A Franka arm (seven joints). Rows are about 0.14 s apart.
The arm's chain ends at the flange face. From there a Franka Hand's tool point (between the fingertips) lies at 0.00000 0.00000 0.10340 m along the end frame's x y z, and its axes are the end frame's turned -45 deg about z.
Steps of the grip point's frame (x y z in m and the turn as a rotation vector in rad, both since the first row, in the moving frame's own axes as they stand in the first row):
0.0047, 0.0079, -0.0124, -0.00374, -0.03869, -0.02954
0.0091, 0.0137, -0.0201, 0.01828, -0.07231, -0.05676
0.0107, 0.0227, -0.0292, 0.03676, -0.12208, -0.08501
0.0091, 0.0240, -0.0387, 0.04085, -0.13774, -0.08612
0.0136, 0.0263, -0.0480, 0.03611, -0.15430, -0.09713
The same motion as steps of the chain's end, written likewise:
0.0114, -0.0009, -0.0123, -0.03000, -0.02471, -0.02954
0.0226, -0.0009, -0.0198, -0.03820, -0.06406, -0.05676
0.0349, 0.0018, -0.0284, -0.06033, -0.11232, -0.08501
0.0361, 0.0029, -0.0376, -0.06851, -0.12628, -0.08612
0.0416, -0.0003, -0.0467, -0.08357, -0.13464, -0.09713

